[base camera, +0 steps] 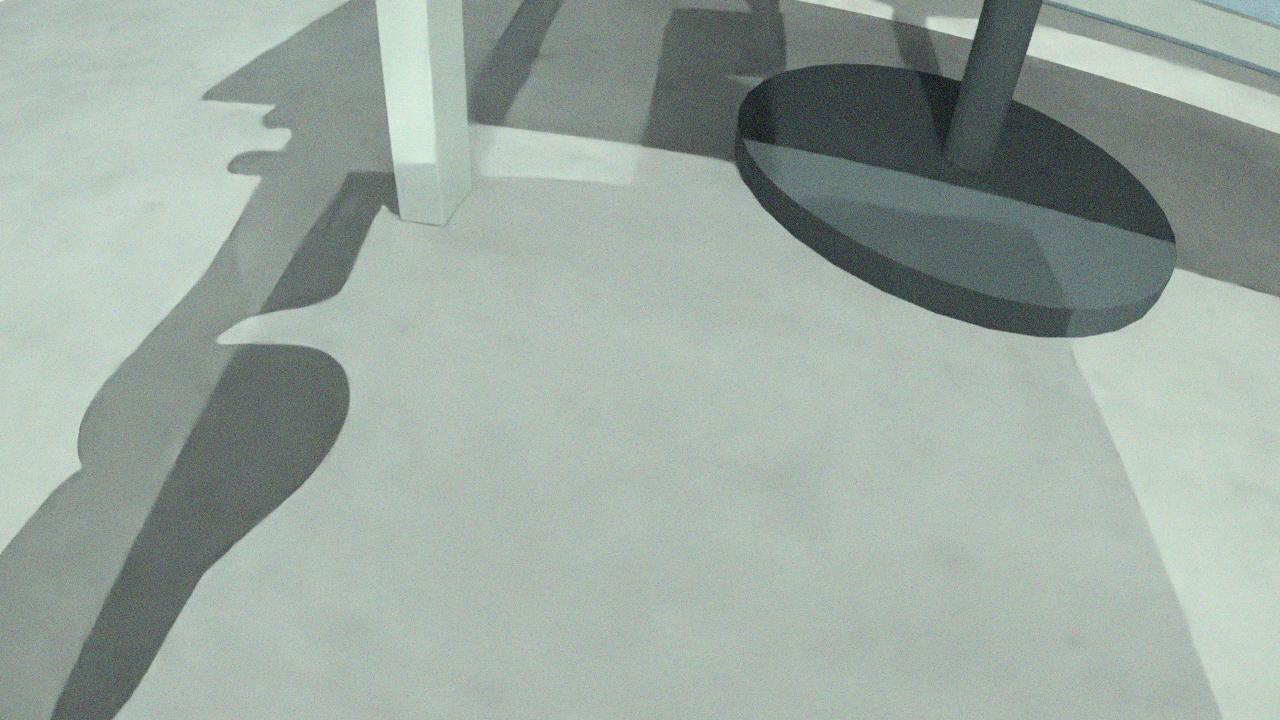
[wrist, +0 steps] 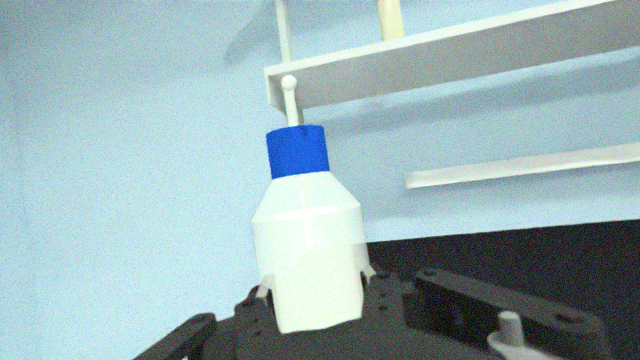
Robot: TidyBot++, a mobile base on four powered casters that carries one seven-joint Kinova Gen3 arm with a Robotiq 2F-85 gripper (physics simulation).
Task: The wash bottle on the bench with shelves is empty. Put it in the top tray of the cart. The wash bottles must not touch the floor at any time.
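Frame: origin at the arm's base, x back, y right, z up, level; centimetres.
Seen in the pictures: gripper, between the fingertips: [wrist: 316, 282].
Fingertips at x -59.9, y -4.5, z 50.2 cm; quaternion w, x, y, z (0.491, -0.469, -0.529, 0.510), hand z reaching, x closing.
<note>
Offsets run from my fingertips to a thing's top centre. "spot": to the spot under its first point. Level surfaces: height alone.
A white wash bottle @[dy +0.1, dx +1.9, dz +11.6 cm] [wrist: 310, 240] with a blue cap and a thin white spout stands between my fingers in the wrist view. My gripper [wrist: 316, 282] is shut on the bottle's body, one finger on each side. Behind the bottle is the shelf [wrist: 450, 65] of the bench, higher up on the light blue wall. The cart does not show in either view. The gripper does not show in the base camera view.
A white bench leg @[spot: dy -11.9, dx -0.7, dz -80.0 cm] [base camera: 425, 116] stands on the floor at the upper left of the base view. A round dark stool base [base camera: 859, 232] with a post [base camera: 993, 89] is at the upper right. A white rail [wrist: 520, 166] and a black surface @[dz -13.7 cm] [wrist: 525, 255] show in the wrist view.
</note>
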